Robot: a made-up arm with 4 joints.
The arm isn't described. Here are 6 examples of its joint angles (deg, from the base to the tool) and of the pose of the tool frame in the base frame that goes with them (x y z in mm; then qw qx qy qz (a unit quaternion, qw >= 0)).
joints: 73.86 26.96 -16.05 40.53
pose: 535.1 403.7 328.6 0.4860 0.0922 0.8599 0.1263
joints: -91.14 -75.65 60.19 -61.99
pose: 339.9 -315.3 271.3 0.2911 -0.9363 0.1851 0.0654
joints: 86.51 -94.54 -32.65 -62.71
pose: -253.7 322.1 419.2 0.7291 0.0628 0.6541 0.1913
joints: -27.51 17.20 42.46 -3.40
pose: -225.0 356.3 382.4 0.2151 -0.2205 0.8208 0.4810
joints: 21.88 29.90 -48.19 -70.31
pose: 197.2 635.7 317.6 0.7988 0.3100 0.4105 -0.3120
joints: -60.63 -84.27 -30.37 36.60
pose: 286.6 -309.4 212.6 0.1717 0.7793 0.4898 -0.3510
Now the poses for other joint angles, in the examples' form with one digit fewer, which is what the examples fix.
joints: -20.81 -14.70 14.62 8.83
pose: -302 157 307 0.258 -0.548 0.600 0.522
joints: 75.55 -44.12 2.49 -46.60
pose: 28 548 463 0.478 0.214 0.851 0.022
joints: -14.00 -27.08 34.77 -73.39
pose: -331 156 333 0.447 -0.170 0.875 0.078
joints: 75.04 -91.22 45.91 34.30
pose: -166 246 468 0.098 0.290 -0.614 -0.727
